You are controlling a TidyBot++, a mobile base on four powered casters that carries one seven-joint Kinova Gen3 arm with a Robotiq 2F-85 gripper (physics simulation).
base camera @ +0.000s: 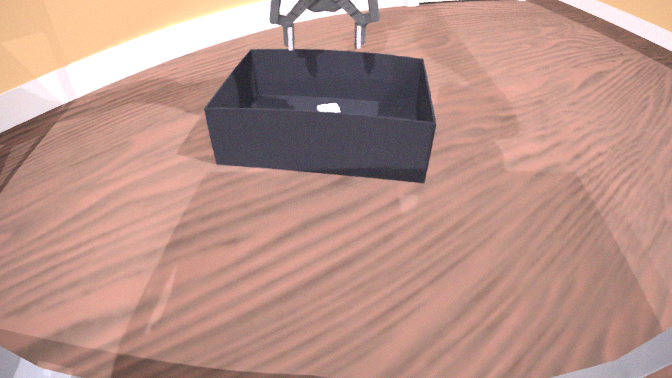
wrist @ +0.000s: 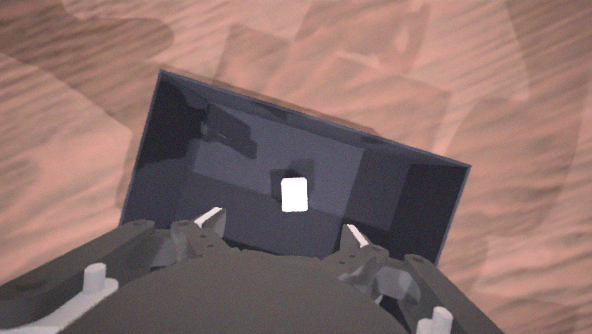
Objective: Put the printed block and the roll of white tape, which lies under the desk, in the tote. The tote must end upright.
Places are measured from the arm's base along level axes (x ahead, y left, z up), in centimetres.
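Pixels of known places: gripper, fingertip midpoint: [base camera: 324, 47] [wrist: 283, 229].
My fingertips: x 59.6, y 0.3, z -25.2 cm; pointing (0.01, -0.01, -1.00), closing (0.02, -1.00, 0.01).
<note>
Behind a point stands the place of what it marks.
The dark tote [base camera: 320, 142] @[y 0.8, x 48.9, z -34.3 cm] [wrist: 425, 152] @[y -11.7, x 67.1, z -29.7 cm] stands upright on the wood floor. A small white block [base camera: 328, 108] @[y -0.3, x 60.4, z -36.5 cm] [wrist: 294, 194] @[y -0.4, x 60.2, z -36.5 cm], the printed block by its look, lies inside on the tote's bottom, near the middle. My gripper [base camera: 324, 44] @[y 0.3, x 59.6, z -25.2 cm] [wrist: 283, 229] @[y 0.3, x 59.6, z -25.2 cm] is open and empty, with its fingers wide apart. It hangs above the tote, with the fingertips higher than the rim, and points down into it. In the wrist view the gripper body hides the tote's near wall. The roll of white tape and the desk do not show in either view.
The wood-grain floor [base camera: 320, 270] @[y 0.8, x 33.3, z -39.7 cm] [wrist: 530, 200] @[y -33.5, x 63.7, z -39.7 cm] surrounds the tote, with shadows across it. A yellow wall [base camera: 125, 25] @[y 50.1, x 90.6, z -26.4 cm] with a white baseboard [base camera: 165, 45] @[y 41.7, x 94.3, z -35.1 cm] runs behind and to the left. Another stretch of wall [base camera: 645, 12] @[y -173.0, x 167.3, z -26.7 cm] shows at the far right.
</note>
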